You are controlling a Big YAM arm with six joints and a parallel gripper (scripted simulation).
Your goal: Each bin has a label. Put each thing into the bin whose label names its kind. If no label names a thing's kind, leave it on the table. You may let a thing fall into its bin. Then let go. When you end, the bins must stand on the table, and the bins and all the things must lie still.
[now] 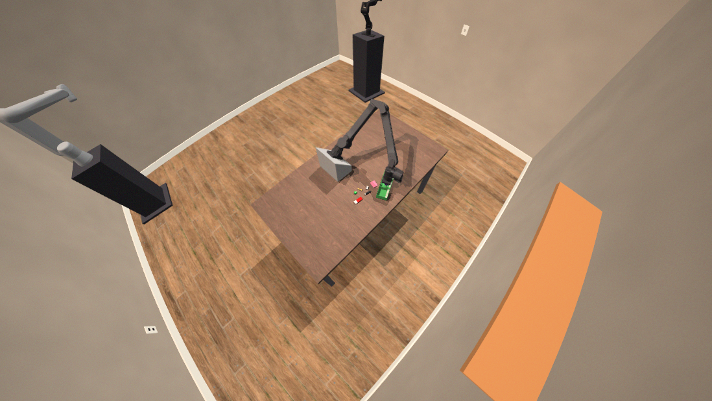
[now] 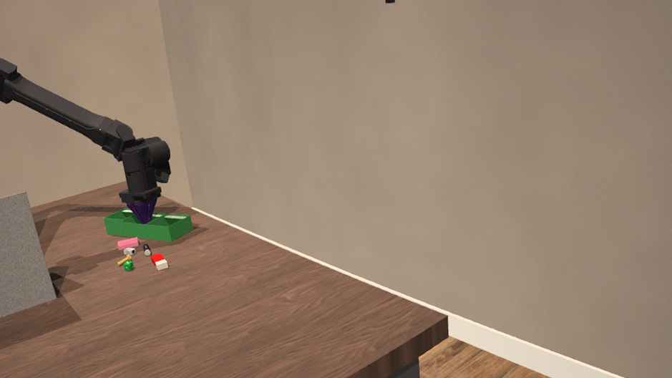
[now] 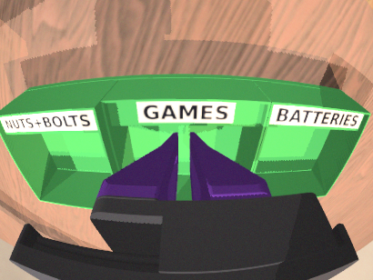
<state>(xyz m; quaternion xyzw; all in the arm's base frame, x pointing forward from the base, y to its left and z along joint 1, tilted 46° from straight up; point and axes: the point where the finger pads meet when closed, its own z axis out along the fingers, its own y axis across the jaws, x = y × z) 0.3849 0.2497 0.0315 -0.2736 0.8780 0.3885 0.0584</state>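
Now: the green three-part bin right at my hand. Also, from my hand: black battery: 40 mm behind, 160 mm to the right, 20 mm below; pink pad: 70 mm behind, 70 mm to the right, 20 mm below; white piece: 70 mm behind, 130 mm to the right, 20 mm below.
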